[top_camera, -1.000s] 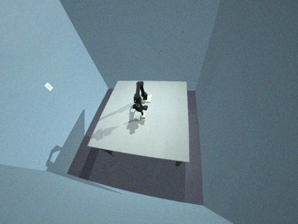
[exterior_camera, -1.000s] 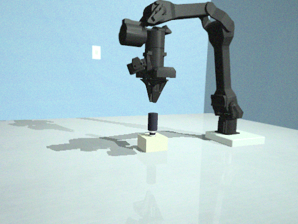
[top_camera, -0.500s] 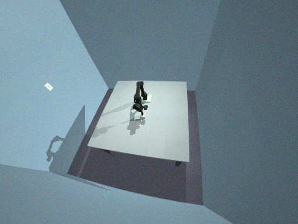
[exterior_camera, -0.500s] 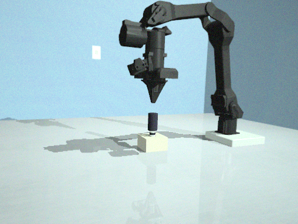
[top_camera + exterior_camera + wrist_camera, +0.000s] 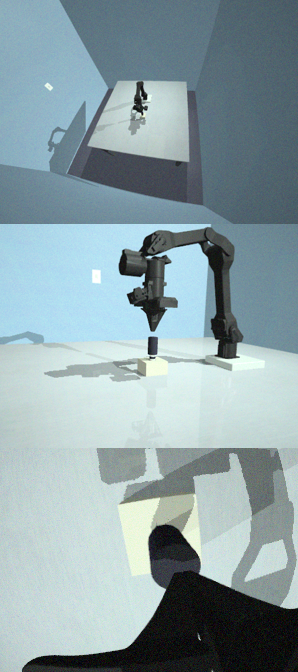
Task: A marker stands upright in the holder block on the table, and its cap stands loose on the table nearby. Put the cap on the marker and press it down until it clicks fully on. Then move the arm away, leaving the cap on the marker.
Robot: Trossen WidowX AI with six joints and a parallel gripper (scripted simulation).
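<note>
Now: the dark cap 40 mm below my gripper tip. The rest, counted from my gripper tip: cream holder block: 110 mm below.
</note>
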